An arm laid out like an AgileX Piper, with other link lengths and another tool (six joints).
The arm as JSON. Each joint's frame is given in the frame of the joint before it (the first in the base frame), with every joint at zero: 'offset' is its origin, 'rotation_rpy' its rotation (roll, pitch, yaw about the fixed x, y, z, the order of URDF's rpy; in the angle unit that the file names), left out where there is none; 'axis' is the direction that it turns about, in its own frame. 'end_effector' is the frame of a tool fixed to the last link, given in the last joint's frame.
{
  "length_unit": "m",
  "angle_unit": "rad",
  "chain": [
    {
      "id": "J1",
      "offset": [
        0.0,
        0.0,
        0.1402
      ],
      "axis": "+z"
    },
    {
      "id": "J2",
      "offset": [
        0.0,
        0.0,
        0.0
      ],
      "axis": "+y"
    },
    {
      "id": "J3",
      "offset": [
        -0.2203,
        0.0,
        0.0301
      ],
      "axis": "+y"
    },
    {
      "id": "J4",
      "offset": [
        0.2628,
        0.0,
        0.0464
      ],
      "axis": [
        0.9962,
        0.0,
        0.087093
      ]
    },
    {
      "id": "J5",
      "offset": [
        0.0,
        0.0,
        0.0
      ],
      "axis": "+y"
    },
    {
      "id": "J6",
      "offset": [
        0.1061,
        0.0,
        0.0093
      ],
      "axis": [
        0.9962,
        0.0,
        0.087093
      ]
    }
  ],
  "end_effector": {
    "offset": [
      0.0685,
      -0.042,
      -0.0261
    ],
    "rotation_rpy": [
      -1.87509,
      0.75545,
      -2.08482
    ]
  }
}
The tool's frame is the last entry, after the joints.
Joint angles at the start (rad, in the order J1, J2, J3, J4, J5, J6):
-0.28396, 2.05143, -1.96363, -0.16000, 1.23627, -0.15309
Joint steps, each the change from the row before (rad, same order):
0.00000, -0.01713, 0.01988, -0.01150, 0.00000, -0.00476
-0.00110, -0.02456, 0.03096, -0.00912, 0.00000, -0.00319
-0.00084, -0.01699, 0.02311, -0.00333, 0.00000, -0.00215
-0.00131, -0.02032, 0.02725, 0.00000, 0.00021, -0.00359
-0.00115, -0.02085, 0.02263, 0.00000, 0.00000, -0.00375
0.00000, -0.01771, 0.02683, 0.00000, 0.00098, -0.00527
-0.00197, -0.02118, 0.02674, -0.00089, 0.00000, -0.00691
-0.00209, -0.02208, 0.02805, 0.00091, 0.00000, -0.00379
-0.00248, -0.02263, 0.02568, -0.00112, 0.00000, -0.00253
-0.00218, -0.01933, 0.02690, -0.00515, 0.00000, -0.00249
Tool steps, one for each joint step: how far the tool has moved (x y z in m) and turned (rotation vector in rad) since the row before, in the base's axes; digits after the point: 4 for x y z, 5 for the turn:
-0.0037, -0.0010, 0.0023, -0.01155, 0.00701, 0.00446
-0.0057, -0.0004, 0.0019, -0.00780, 0.00950, 0.00193
-0.0041, 0.0002, 0.0005, -0.00202, 0.00735, 0.00121
-0.0048, 0.0008, 0.0004, 0.00112, 0.00776, 0.00201
-0.0042, 0.0007, 0.0019, -0.00041, 0.00265, 0.00236
-0.0045, 0.0012, -0.0007, 0.00160, 0.01099, 0.00476
-0.0049, 0.0003, 0.0008, -0.00087, 0.00731, 0.00456
-0.0053, 0.0008, 0.0005, 0.00173, 0.00640, 0.00144
-0.0052, 0.0003, 0.0014, -0.00075, 0.00387, -0.00004
-0.0054, -0.0001, 0.0000, -0.00325, 0.00936, 0.00044

